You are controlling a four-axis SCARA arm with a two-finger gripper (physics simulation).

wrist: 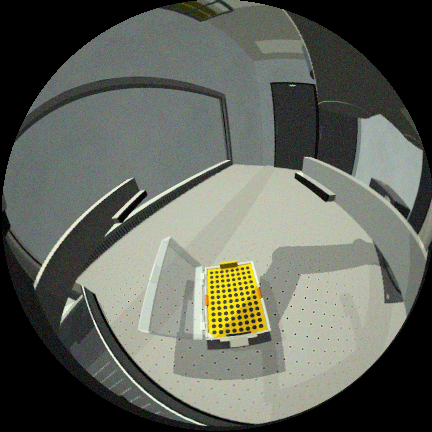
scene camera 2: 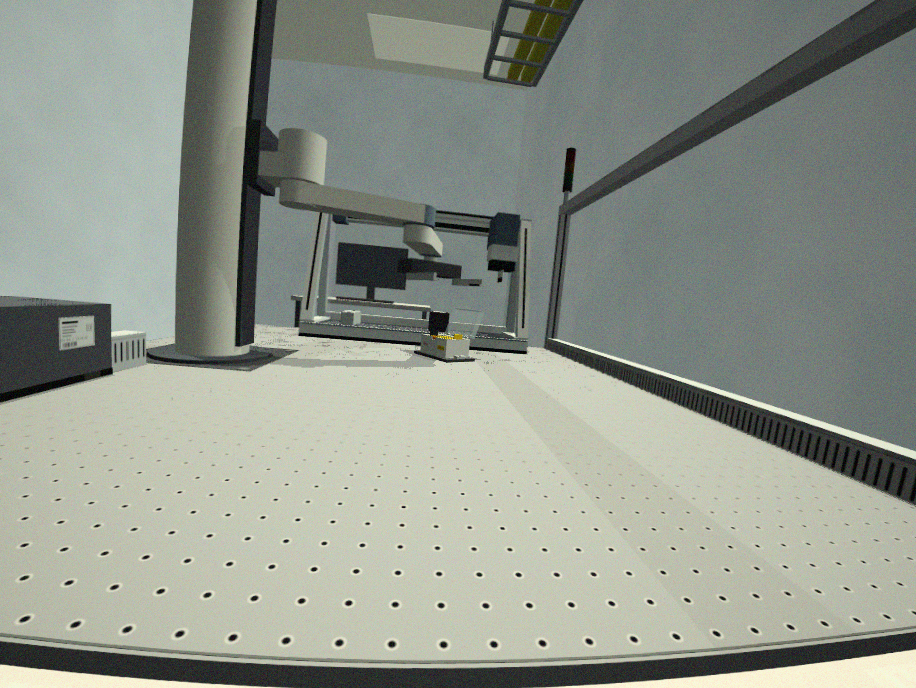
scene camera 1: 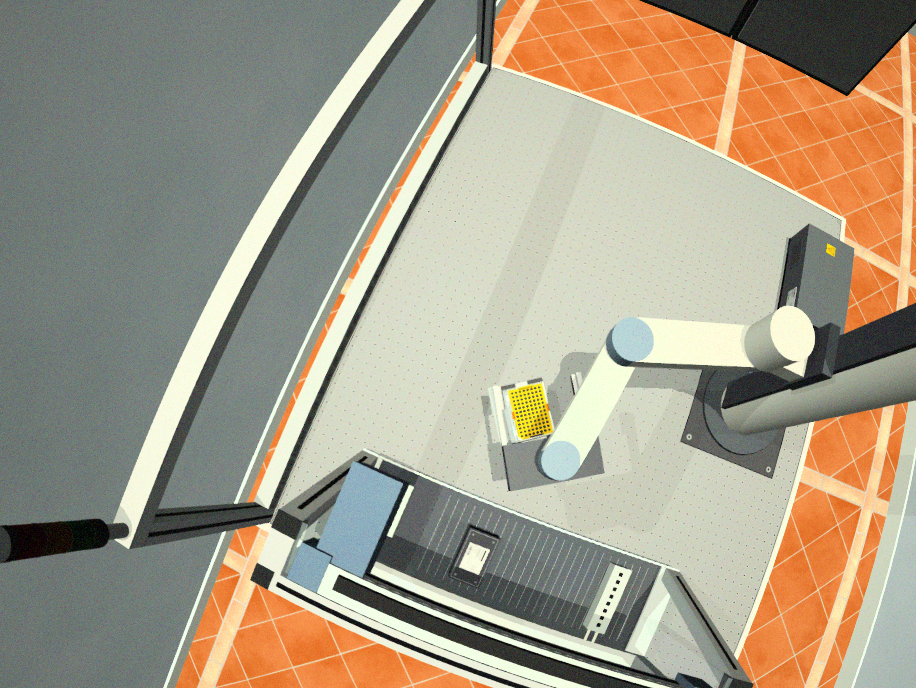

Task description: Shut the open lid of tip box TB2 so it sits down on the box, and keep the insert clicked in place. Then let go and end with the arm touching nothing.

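Places are measured from the arm's base along level axes (x ahead, y left, z up), in millimetres.
Pixels of known places: gripper, fingertip midpoint: (wrist: 217,171) (scene camera 2: 460,279) (scene camera 1: 536,380); arm's base, origin of the base link: (scene camera 2: 213,359) (scene camera 1: 741,407).
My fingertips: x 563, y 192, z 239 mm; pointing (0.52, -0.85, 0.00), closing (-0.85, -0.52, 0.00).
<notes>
For each thing: its top centre in the pictures, then the offset to it from my fingertips. "spot": a spot on its surface instead.
- tip box, middle of its top: (wrist: 232,293) (scene camera 1: 531,410) (scene camera 2: 445,332) dx -24, dy +35, dz -151 mm
- yellow insert, surface spot: (wrist: 235,300) (scene camera 1: 532,413) spot: dx -30, dy +38, dz -169 mm
- clear lid, surface spot: (wrist: 170,295) (scene camera 2: 464,321) spot: dx +32, dy +86, dz -117 mm
- gantry machine, surface spot: (scene camera 1: 510,551) spot: dx -107, dy +346, dz -177 mm
- dark controller box, surface spot: (scene camera 2: 51,344) spot: dx -598, dy -548, dz -164 mm
The tip box (scene camera 1: 530,410) (scene camera 2: 444,348) (wrist: 265,320) is white and holds a yellow insert (scene camera 1: 530,403) (wrist: 235,300) with rows of dark holes. The insert looks level, with orange clips at its two sides. The clear lid (scene camera 2: 467,320) (wrist: 170,295) stands open, tilted up and outward from the hinge on the box's left side in the wrist view. In scene camera 1 it is partly hidden by a finger. My gripper (scene camera 1: 534,380) (scene camera 2: 473,282) (wrist: 217,171) is open, fingers wide apart and empty, well above the box and lid, touching neither.
A gantry machine (scene camera 1: 510,551) (scene camera 2: 414,336) with a dark slotted deck stands beyond the box. The arm column (scene camera 1: 821,392) (scene camera 2: 214,177) and a dark controller box (scene camera 1: 818,281) (scene camera 2: 51,344) stand on one side. A low slotted rail (scene camera 2: 710,392) (wrist: 150,210) edges the other side.
</notes>
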